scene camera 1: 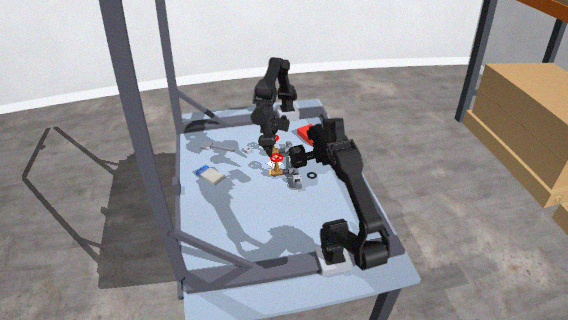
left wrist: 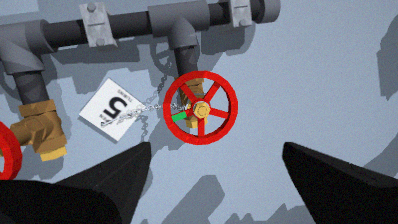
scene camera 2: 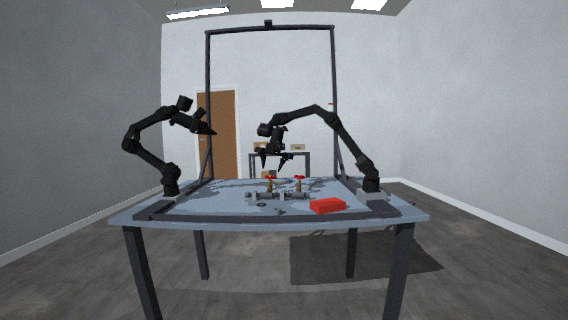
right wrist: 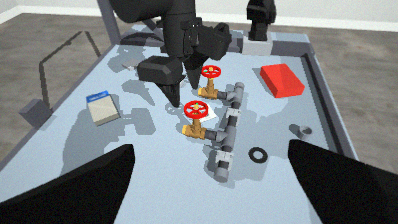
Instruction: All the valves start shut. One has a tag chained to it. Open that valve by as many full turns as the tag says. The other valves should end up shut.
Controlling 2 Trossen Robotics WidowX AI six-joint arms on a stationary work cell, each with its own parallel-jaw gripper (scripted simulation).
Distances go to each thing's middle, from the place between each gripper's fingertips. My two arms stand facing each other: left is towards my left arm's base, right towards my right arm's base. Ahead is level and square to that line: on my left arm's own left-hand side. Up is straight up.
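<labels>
Taking the blue-and-beige box (right wrist: 102,109) as my reference, I see my left gripper 150 mm above it, 260 mm past it and 30 mm to the right of it. There is also a red block (right wrist: 282,82), and counted from my left hand it sits 220 mm ahead, 240 mm to the left and 140 mm below.
My right gripper (scene camera 1: 308,147) is 32 cm above the blue-and-beige box, and I find it 30 cm to the right of the box and 36 cm past it as well. The red block, measured from my right hand, is 12 cm ahead, 52 cm to the left and 31 cm below.
</labels>
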